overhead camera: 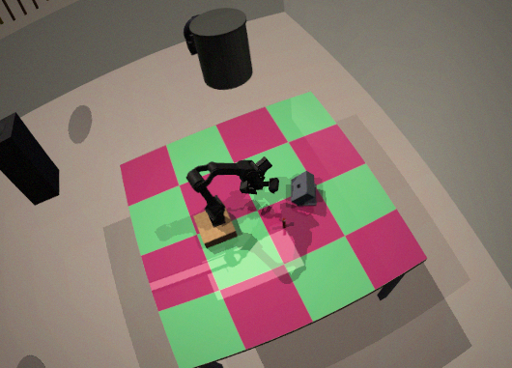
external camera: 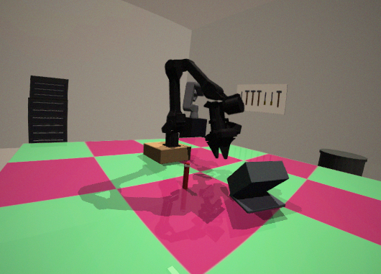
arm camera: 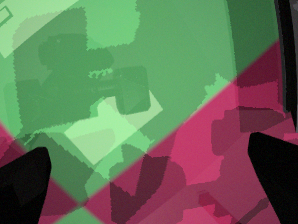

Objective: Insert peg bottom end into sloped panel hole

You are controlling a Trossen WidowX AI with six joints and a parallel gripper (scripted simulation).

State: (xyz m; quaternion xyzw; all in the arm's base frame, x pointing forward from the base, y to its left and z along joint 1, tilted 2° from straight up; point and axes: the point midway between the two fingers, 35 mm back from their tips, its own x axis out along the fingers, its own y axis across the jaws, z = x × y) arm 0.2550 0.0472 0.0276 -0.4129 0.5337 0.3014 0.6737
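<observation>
Now: gripper tip 18 cm to the left of the peg, 2 cm short of it and 1 cm above it. Also, from my gripper tip: dark grey sloped panel (18 cm ahead, 5 cm to the right, 1 cm below).
</observation>
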